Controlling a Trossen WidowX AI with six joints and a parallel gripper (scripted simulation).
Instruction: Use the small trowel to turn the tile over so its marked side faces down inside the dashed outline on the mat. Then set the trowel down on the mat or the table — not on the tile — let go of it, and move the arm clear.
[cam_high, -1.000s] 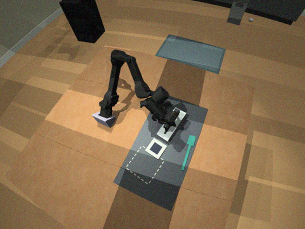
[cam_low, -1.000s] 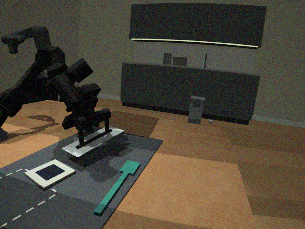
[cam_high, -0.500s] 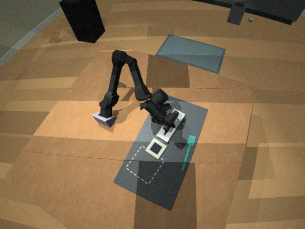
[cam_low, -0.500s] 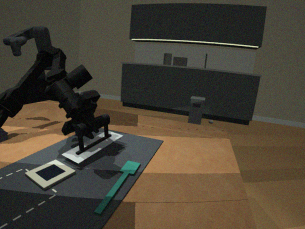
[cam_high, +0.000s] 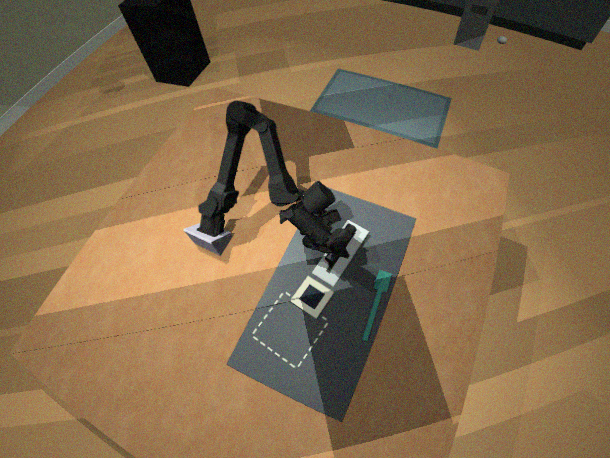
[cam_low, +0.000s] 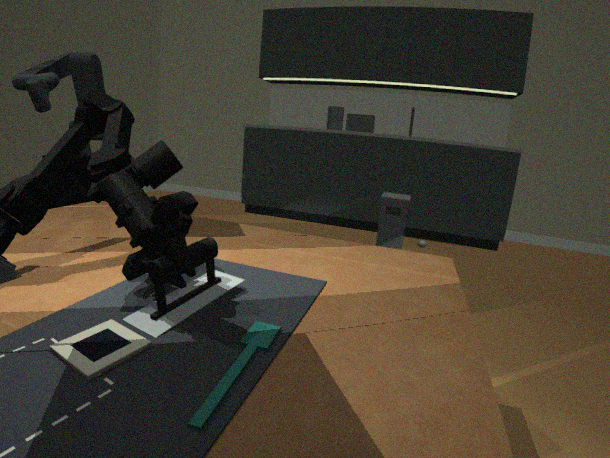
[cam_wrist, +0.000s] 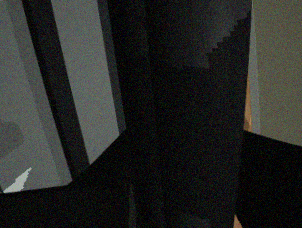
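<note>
The dark mat lies 80 mm to the right of my gripper tip, 80 mm below it and 20 mm behind it. Round my gripper tip: teal long-handled spatula 120 mm ahead, 70 mm to the right, 50 mm below; tile 130 mm to the right, 50 mm below, 50 mm behind.
</note>
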